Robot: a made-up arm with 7 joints. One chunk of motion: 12 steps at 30 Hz.
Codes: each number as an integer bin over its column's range. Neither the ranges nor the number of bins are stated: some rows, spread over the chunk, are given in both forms.
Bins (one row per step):
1: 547 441 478 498 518 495
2: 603 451 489 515 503 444
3: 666 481 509 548 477 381
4: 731 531 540 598 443 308
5: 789 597 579 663 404 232
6: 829 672 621 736 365 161
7: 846 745 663 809 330 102
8: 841 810 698 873 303 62
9: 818 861 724 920 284 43
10: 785 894 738 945 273 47
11: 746 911 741 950 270 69
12: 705 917 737 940 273 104
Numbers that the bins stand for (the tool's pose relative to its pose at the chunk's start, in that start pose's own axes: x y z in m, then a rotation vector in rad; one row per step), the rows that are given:
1: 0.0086 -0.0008 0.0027 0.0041 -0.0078 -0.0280
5: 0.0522 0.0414 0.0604 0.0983 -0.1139 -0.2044
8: 0.0615 0.0989 0.1283 0.2181 -0.2079 -0.3184
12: 0.0370 0.1278 0.1505 0.2563 -0.2359 -0.2903
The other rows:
2: 0.0186 0.0019 0.0090 0.0138 -0.0217 -0.0622
3: 0.0300 0.0100 0.0204 0.0327 -0.0459 -0.1045
4: 0.0417 0.0235 0.0381 0.0612 -0.0776 -0.1534
6: 0.0594 0.0616 0.0843 0.1399 -0.1502 -0.2520
7: 0.0624 0.0814 0.1083 0.1816 -0.1828 -0.2916
9: 0.0574 0.1127 0.1431 0.2449 -0.2256 -0.3312
10: 0.0514 0.1216 0.1511 0.2592 -0.2359 -0.3285
11: 0.0444 0.1262 0.1528 0.2620 -0.2386 -0.3137

